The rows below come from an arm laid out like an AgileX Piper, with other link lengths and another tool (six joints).
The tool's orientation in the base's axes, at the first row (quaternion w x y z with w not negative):
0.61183, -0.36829, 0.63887, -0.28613
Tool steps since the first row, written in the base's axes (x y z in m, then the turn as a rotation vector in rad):
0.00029, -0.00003, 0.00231, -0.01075, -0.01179, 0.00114
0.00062, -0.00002, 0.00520, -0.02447, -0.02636, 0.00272
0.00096, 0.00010, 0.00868, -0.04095, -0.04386, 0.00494
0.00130, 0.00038, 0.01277, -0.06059, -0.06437, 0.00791
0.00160, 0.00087, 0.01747, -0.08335, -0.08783, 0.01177
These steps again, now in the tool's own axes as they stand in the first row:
-0.00129, -0.00194, 0.00008, 0.00881, -0.00630, -0.01177
-0.00294, -0.00433, 0.00016, 0.01959, -0.01417, -0.02677
-0.00502, -0.00714, 0.00020, 0.03236, -0.02388, -0.04481
-0.00758, -0.01037, 0.00020, 0.04710, -0.03553, -0.06630
-0.01066, -0.01396, 0.00013, 0.06370, -0.04919, -0.09123

